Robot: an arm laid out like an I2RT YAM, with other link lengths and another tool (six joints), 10 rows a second.
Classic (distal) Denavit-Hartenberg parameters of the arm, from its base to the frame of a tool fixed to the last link. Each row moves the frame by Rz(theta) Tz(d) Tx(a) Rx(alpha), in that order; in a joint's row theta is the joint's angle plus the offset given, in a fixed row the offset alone. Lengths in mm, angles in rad.
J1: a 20.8, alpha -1.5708, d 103.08, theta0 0
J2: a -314.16, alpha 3.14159, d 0, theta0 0
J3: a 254.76, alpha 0, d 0, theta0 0.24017
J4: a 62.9, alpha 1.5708, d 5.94, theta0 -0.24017
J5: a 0, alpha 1.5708, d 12.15, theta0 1.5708
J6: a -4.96, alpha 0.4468, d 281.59, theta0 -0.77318
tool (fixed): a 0, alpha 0, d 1.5, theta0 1.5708
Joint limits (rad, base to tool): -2.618..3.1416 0..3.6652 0..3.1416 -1.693..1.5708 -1.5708..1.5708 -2.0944..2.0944
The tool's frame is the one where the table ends.
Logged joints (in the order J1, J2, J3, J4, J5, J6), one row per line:
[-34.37 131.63 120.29 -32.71 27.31 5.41]
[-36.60 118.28 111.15 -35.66 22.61 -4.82]
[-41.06 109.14 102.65 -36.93 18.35 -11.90]
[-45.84 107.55 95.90 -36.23 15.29 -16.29]
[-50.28 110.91 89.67 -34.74 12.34 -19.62]
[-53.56 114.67 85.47 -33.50 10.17 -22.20]
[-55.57 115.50 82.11 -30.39 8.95 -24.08]
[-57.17 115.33 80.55 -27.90 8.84 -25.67]
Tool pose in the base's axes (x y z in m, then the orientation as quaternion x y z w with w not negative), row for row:
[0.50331 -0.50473 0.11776 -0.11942 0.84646 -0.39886 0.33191]
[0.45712 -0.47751 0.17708 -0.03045 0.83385 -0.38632 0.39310]
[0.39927 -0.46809 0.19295 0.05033 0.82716 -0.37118 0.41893]
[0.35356 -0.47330 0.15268 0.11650 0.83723 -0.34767 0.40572]
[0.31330 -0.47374 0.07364 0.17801 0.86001 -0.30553 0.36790]
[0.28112 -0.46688 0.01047 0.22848 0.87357 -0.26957 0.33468]
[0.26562 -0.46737 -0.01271 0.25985 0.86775 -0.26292 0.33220]
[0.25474 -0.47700 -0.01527 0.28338 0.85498 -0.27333 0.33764]
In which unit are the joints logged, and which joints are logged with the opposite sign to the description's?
The joints are logged in degrees. Opposite sign: J6.
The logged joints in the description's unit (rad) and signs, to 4 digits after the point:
[-0.5999 2.2974 2.0995 -0.5709 0.4766 -0.0944]
[-0.6388 2.0644 1.9399 -0.6224 0.3946 0.0841]
[-0.7166 1.9049 1.7916 -0.6446 0.3203 0.2077]
[-0.8001 1.8771 1.6738 -0.6323 0.2669 0.2843]
[-0.8776 1.9357 1.5650 -0.6063 0.2154 0.3424]
[-0.9348 2.0014 1.4917 -0.5847 0.1775 0.3875]
[-0.9699 2.0159 1.4331 -0.5304 0.1562 0.4203]
[-0.9978 2.0129 1.4059 -0.4869 0.1543 0.4480]

